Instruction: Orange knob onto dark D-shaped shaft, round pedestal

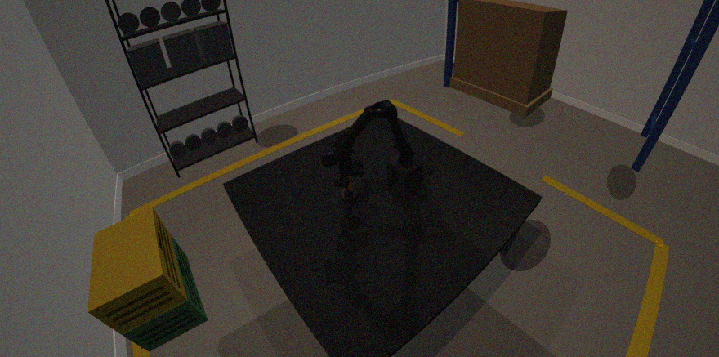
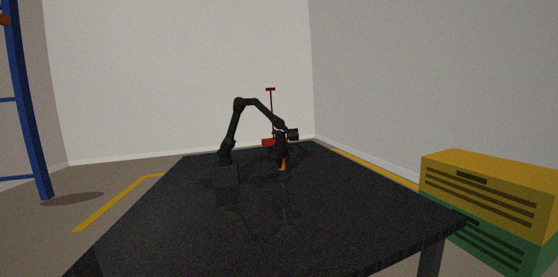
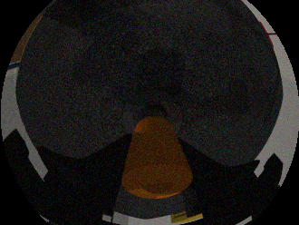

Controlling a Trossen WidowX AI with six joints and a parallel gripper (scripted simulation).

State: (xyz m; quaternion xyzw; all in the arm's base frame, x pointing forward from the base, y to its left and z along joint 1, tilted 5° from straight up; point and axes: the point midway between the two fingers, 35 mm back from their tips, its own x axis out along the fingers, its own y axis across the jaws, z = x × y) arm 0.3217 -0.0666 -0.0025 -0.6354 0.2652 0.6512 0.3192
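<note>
Right now my gripper tip is 20 mm below the orange knob. From my gripper tip the other things lie so: round pedestal (40 mm below).
</note>
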